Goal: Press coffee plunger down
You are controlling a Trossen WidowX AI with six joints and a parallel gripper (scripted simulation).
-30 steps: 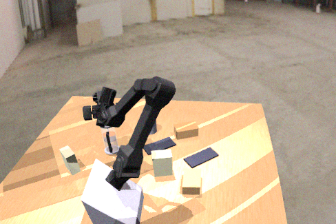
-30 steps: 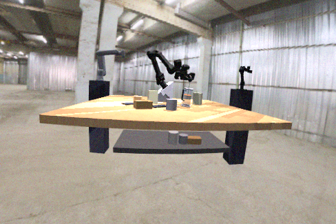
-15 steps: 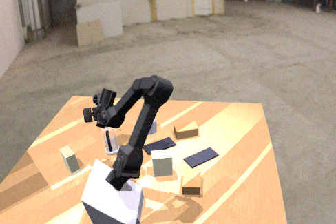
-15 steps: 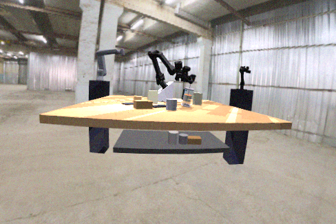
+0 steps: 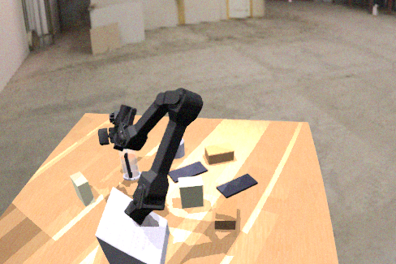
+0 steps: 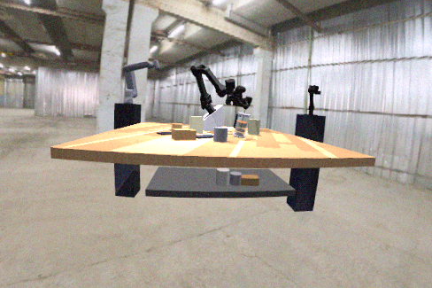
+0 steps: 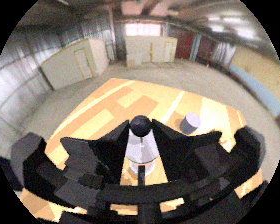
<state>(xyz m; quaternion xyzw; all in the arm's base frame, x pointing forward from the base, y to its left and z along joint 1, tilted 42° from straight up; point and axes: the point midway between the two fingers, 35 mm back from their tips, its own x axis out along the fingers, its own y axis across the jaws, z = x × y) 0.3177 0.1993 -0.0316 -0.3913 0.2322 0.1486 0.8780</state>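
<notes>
The coffee press is 40 mm behind my gripper tip, 20 mm to the right of it and 90 mm below it.
</notes>
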